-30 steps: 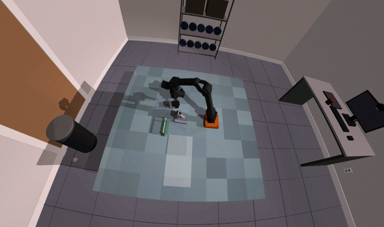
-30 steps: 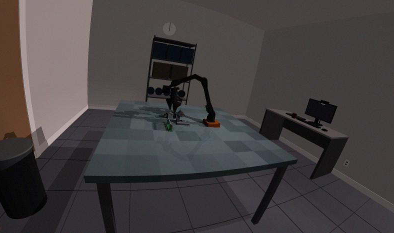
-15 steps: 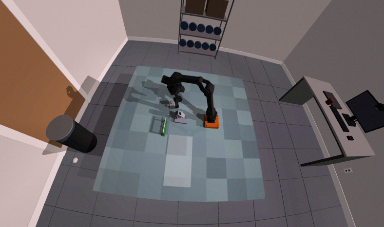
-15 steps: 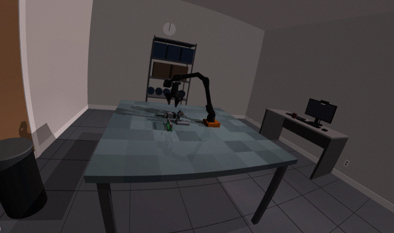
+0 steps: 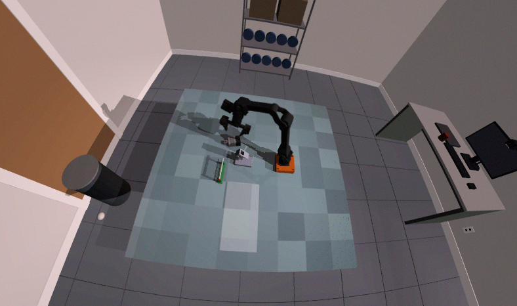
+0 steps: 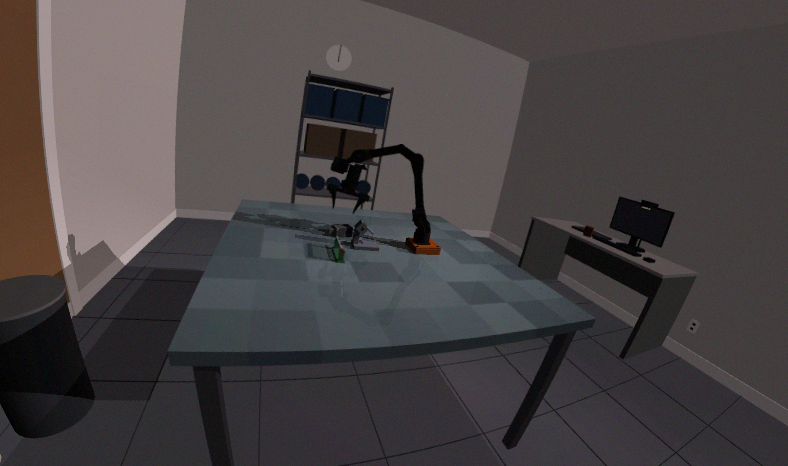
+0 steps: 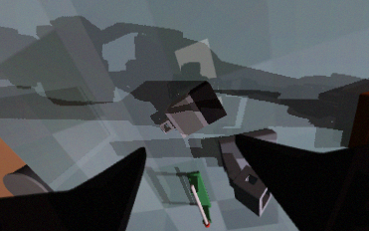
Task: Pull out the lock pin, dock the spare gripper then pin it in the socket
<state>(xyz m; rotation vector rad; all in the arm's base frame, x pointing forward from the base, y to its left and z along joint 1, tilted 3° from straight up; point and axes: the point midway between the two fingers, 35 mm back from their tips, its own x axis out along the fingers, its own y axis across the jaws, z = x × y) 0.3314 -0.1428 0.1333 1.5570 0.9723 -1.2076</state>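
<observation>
My gripper tip is 9 cm above the spare gripper and 1 cm short of it. Also, from my gripper tip: green bracket (23 cm to the left, 9 cm below, 6 cm ahead); then grey mount (13 cm to the left, 6 cm below, 6 cm behind).
</observation>
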